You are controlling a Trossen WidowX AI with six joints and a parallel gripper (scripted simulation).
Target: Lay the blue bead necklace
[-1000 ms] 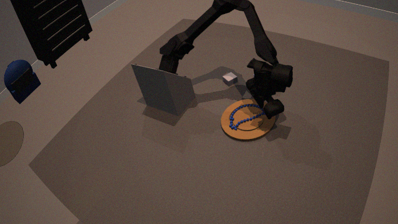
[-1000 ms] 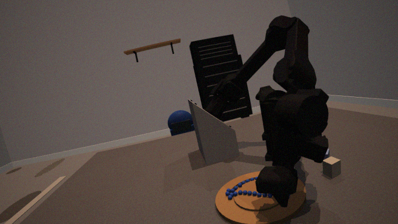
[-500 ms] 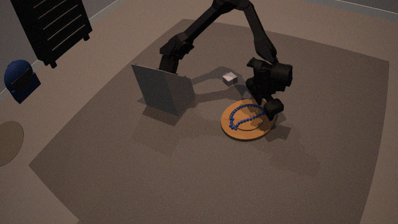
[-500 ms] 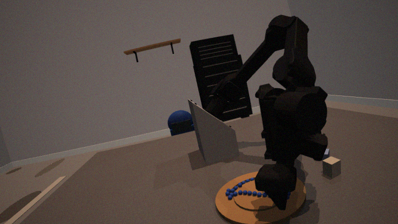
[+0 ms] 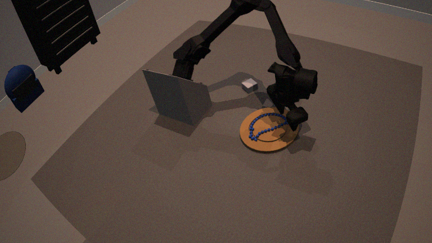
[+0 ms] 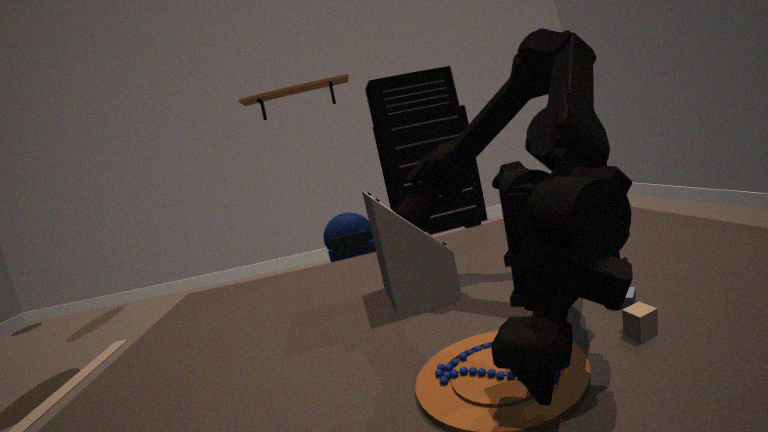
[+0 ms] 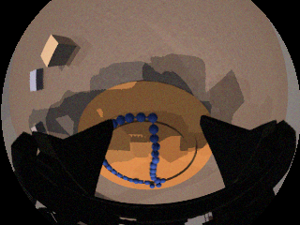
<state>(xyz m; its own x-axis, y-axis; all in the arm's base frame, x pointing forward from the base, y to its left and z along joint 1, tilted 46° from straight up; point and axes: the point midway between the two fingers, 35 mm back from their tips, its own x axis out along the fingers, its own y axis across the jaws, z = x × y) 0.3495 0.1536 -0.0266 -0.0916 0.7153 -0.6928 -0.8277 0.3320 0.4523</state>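
Right now the tan cube is 14 cm to the left of my gripper tip and 4 cm behind it. From my gripper tip the other things lie so: white block (23 cm behind, 11 cm to the left, 1 cm below); then pale blue block (18 cm to the left, 13 cm behind, 1 cm below).
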